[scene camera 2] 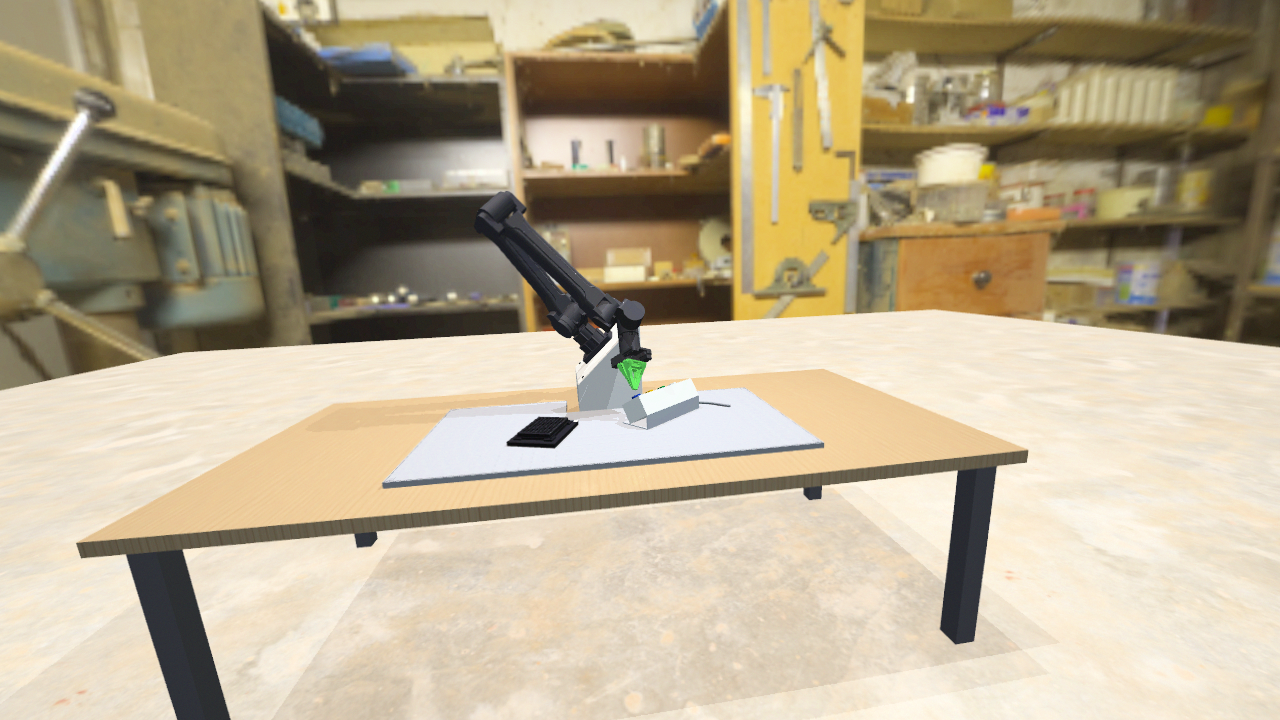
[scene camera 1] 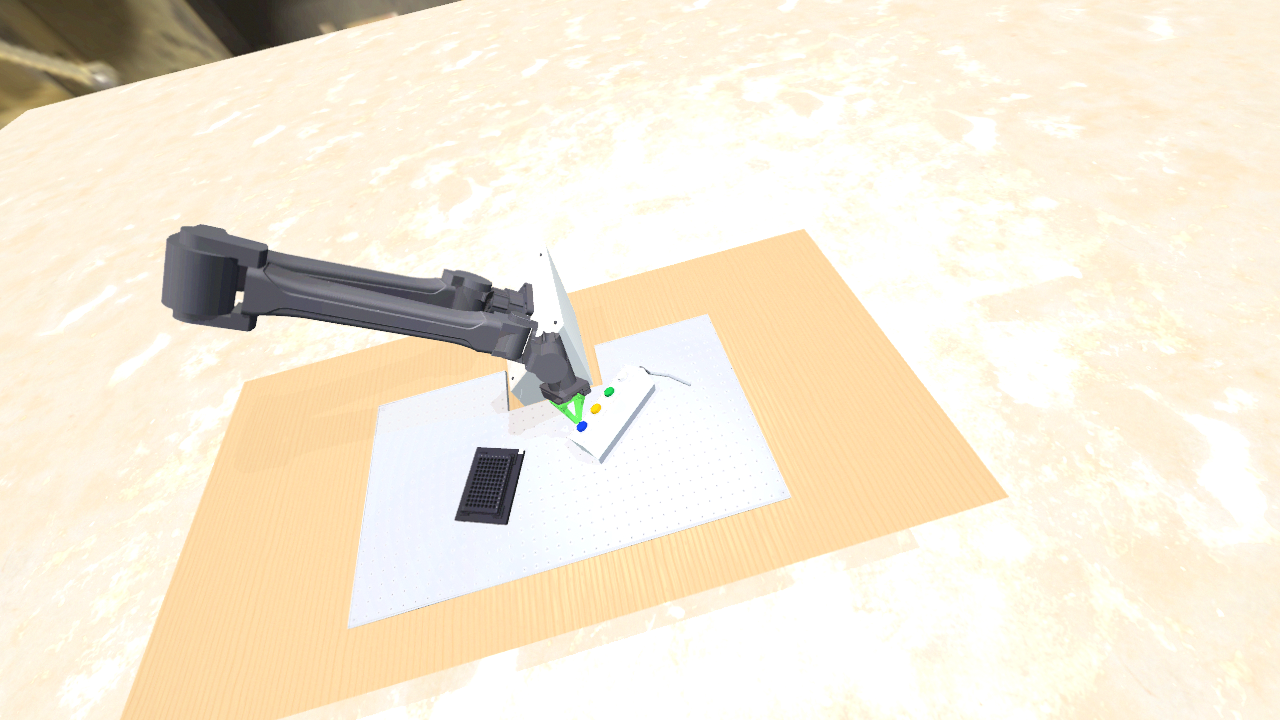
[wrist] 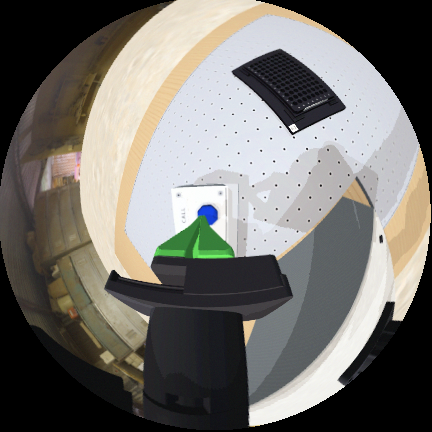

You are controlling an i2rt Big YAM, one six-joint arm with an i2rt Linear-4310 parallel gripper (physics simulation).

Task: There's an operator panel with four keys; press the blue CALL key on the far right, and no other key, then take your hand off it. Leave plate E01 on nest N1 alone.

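Places are measured from the arm's base along level axes (x ahead, y right, z down), in metres.
Where they show: gripper, fingertip midpoint: [scene camera 2: 634, 389] [scene camera 1: 578, 422] [wrist: 202, 219]; arm's base, link origin: [scene camera 2: 599, 347] [scene camera 1: 522, 310].
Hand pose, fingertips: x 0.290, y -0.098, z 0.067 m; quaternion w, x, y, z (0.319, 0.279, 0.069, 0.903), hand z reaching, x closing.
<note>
Things, the pixels of their centre, and the offset from my fingertips. "spot": a spot on its surface instead. Level surfaces: height alone.
- white operator panel, body centre: [wrist: 204, 252] [scene camera 1: 612, 409] [scene camera 2: 661, 400] dz +0.043, dx -0.033, dy -0.073 m
- blue CALL key, body centre: [wrist: 207, 214] [scene camera 1: 582, 427] dz +0.021, dx +0.004, dy -0.004 m
- yellow key, body centre: [scene camera 1: 596, 409] dz +0.021, dx -0.032, dy -0.039 m
- green key, body centre: [scene camera 1: 609, 392] dz +0.021, dx -0.067, dy -0.075 m
- black plate, body centre: [wrist: 287, 76] [scene camera 2: 544, 427] [scene camera 1: 488, 482] dz +0.066, dx +0.070, dy +0.229 m
- perforated light board, surface height: dz +0.085 m
- wooden table, surface height: dz +0.098 m
- cable, surface spot: [scene camera 1: 671, 377] [scene camera 2: 713, 403] spot: dz +0.079, dx -0.102, dy -0.227 m
The white operator panel [scene camera 1: 626, 420] [scene camera 2: 669, 411] [wrist: 187, 197] has the blue CALL key [scene camera 1: 581, 427] [wrist: 209, 214] at its near end. A yellow key [scene camera 1: 596, 409] and a green key [scene camera 1: 609, 392] follow along it; the fourth key cannot be made out. My gripper [scene camera 1: 580, 421] [scene camera 2: 635, 387] [wrist: 202, 219] is shut and empty, its green fingertips pointing down. In the wrist view the tips overlap the edge of the blue key. Whether they touch it or hang just above cannot be told. The black plate [scene camera 1: 489, 479] [scene camera 2: 544, 428] [wrist: 292, 80] sits on its black nest [wrist: 320, 119].
A perforated light board [scene camera 1: 707, 465] [scene camera 2: 760, 429] [wrist: 190, 115] lies on the wooden table [scene camera 1: 859, 402] [scene camera 2: 895, 429]. The white arm base [scene camera 1: 559, 308] [scene camera 2: 594, 385] stands behind the panel. A cable [scene camera 1: 671, 377] [scene camera 2: 716, 404] runs from the panel's far end.
</note>
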